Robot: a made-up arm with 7 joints.
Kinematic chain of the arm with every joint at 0, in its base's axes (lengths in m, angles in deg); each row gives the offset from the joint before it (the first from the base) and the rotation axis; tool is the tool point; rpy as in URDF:
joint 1: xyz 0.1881 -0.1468 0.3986 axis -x
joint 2: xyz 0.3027 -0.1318 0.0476 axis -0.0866 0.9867 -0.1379
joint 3: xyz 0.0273 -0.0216 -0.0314 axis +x
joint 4: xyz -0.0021 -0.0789 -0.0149 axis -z
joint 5: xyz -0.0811 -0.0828 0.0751 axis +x
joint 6: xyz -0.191 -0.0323 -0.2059 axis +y
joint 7: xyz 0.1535 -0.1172 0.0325 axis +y
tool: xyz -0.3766 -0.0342 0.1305 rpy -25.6 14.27 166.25
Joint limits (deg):
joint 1: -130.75..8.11
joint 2: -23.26..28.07
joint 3: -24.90..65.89
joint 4: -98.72..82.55
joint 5: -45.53..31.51
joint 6: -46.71..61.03
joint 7: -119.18..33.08
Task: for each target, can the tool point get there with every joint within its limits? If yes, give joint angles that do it. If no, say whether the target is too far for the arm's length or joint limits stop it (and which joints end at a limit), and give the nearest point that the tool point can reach.
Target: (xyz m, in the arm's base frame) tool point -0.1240 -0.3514 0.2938
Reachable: yes | joints -3.29 -2.22 40.97 33.30 -34.94 -29.55 -9.38
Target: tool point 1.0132 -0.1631 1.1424
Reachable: no: joint limits stop it (at a limit: joint 1, joint 2, joint 3, joint 4, joint 7) | nearest point 0.9292 -0.0446 0.8577 | short by 0.320 m
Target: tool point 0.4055 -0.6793 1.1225
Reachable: no: joint limits stop it (at a limit: joint 1, joint 2, joint 3, joint 5, joint 7) | nearest point 0.3933 -0.6778 1.0313 | short by 0.092 m
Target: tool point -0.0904 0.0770 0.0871
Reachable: yes | joints -100.09 -8.38 -16.61 30.25 -25.06 26.37 -54.66
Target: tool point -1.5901 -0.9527 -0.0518
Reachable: no: too far | nearest point -0.2990 -0.5623 0.1664 | short by 1.366 m
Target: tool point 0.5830 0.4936 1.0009
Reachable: no: joint limits stop it (at a limit: joint 1, joint 3, joint 6, joint 7) | nearest point 0.5772 0.4563 0.9194 | short by 0.090 m
